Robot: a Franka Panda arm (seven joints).
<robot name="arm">
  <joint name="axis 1" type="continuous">
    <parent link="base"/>
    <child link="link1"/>
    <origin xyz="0 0 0.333" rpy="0 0 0"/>
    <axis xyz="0 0 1"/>
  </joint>
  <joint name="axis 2" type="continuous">
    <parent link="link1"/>
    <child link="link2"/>
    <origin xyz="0 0 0" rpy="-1.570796 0 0"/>
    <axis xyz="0 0 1"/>
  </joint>
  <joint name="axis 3" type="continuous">
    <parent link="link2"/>
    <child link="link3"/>
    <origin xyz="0 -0.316 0" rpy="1.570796 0 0"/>
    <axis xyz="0 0 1"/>
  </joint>
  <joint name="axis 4" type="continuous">
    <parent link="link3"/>
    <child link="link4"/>
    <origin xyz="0.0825 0 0" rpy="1.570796 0 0"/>
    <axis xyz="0 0 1"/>
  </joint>
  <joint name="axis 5" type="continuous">
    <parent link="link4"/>
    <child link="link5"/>
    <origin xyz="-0.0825 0.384 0" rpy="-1.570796 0 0"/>
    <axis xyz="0 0 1"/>
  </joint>
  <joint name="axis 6" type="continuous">
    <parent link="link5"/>
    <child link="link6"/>
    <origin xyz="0 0 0" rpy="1.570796 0 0"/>
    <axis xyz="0 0 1"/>
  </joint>
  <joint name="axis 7" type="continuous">
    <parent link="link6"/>
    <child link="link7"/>
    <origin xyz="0.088 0 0" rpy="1.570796 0 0"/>
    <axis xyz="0 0 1"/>
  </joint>
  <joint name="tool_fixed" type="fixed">
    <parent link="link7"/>
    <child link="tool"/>
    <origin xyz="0 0 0.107" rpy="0 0 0"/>
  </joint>
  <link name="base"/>
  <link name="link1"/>
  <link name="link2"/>
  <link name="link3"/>
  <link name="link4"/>
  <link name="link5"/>
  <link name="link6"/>
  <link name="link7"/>
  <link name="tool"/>
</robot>
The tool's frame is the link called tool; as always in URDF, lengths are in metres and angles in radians. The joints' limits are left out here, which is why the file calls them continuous.
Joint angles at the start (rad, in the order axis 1, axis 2, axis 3, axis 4, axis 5, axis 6, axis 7):
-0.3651 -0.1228 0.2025 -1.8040 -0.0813 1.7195 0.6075
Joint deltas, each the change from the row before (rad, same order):
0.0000 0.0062 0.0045 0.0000 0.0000 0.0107 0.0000
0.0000 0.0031 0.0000 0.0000 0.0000 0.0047 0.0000
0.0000 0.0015 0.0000 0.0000 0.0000 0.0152 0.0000
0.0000 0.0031 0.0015 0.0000 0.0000 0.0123 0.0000
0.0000 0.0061 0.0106 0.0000 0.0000 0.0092 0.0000
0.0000 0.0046 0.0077 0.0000 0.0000 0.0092 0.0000
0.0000 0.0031 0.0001 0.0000 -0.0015 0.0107 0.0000
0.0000 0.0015 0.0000 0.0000 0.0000 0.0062 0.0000
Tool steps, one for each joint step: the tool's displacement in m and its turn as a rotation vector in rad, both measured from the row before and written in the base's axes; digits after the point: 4 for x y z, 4 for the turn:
0.0030 0.0018 -0.0023 0.0001 -0.0045 0.0056
0.0012 -0.0003 -0.0012 0.0004 -0.0017 0.0005
0.0019 -0.0002 0.0006 -0.0017 -0.0135 0.0016
0.0021 0.0005 -0.0005 -0.0009 -0.0091 0.0028
0.0034 0.0052 -0.0025 -0.0002 -0.0030 0.0115
0.0027 0.0038 -0.0016 -0.0003 -0.0045 0.0086
0.0018 -0.0004 -0.0006 -0.0017 -0.0074 0.0014
0.0010 -0.0002 -0.0002 -0.0002 -0.0047 0.0006

